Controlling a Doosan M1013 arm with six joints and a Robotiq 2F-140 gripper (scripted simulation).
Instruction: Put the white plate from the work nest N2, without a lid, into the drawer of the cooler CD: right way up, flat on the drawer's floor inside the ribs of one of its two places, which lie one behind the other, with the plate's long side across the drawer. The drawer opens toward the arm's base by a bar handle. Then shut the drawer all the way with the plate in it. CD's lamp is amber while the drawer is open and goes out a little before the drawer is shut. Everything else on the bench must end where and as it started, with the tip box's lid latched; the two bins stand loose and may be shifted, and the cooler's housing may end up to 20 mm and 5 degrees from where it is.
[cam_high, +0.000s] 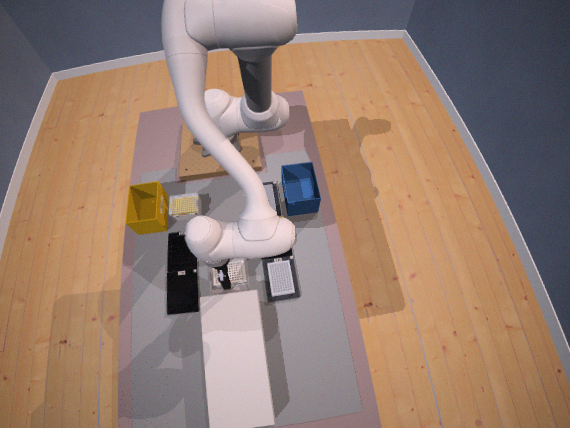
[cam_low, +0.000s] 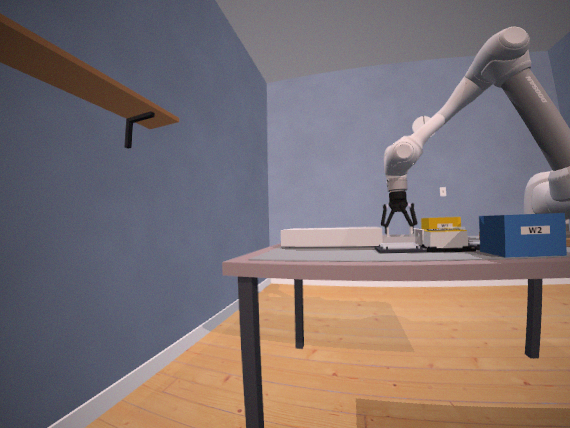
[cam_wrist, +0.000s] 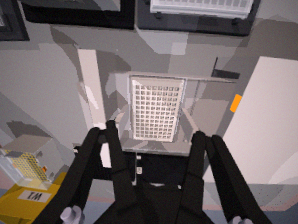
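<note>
The white plate is 20 mm below my hand. Round my hand: cooler CD (170 mm ahead, 10 mm below); then drawer (40 mm ahead, 20 mm below); then black nest N2 (190 mm to the right, 50 mm ahead, 30 mm below).
</note>
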